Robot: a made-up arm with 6 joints. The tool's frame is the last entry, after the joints.
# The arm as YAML. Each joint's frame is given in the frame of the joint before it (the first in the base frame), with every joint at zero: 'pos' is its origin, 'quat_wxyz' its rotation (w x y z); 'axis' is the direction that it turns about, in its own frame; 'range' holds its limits. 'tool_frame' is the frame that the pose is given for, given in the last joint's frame.
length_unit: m
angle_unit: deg
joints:
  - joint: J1
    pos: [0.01, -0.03, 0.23]
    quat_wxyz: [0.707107, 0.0, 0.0, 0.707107]
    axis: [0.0, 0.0, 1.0]
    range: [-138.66, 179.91]
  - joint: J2
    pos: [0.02, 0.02, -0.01]
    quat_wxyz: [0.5, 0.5, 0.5, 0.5]
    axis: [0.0, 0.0, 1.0]
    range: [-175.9, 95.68]
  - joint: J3
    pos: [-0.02, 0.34, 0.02]
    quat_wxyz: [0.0, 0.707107, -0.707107, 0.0]
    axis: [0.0, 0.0, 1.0]
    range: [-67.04, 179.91]
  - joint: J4
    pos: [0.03, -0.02, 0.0]
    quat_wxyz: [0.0, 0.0, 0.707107, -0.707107]
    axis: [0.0, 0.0, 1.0]
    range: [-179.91, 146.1]
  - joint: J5
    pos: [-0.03, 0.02, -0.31]
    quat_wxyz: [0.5, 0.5, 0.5, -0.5]
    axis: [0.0, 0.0, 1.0]
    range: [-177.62, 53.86]
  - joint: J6
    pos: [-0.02, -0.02, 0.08]
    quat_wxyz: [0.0, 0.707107, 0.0, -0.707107]
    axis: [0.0, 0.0, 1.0]
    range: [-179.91, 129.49]
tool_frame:
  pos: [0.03, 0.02, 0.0]
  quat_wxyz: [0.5, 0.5, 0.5, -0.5]
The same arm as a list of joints. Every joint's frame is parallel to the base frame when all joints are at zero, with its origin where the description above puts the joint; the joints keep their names.
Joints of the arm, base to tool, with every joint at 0 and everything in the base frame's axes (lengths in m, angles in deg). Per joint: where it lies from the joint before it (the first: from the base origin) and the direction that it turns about. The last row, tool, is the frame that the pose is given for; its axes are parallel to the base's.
J1: axis +z offset 0.01 -0.03 0.23
J2: axis +y offset -0.02 0.02 -0.01
J3: axis -y offset 0.02 0.02 0.34
J4: axis -x offset -0.02 0 -0.03
J5: axis -y offset 0.31 0.02 -0.03
J6: axis -x offset -0.02 -0.08 -0.02
tool: offset 0 0.03 -0.02
Joint limits (deg, base to tool): -138.66..179.91 -175.9..95.68 -67.04..179.91 -179.91..146.1 -177.62..53.86 -179.91..129.49

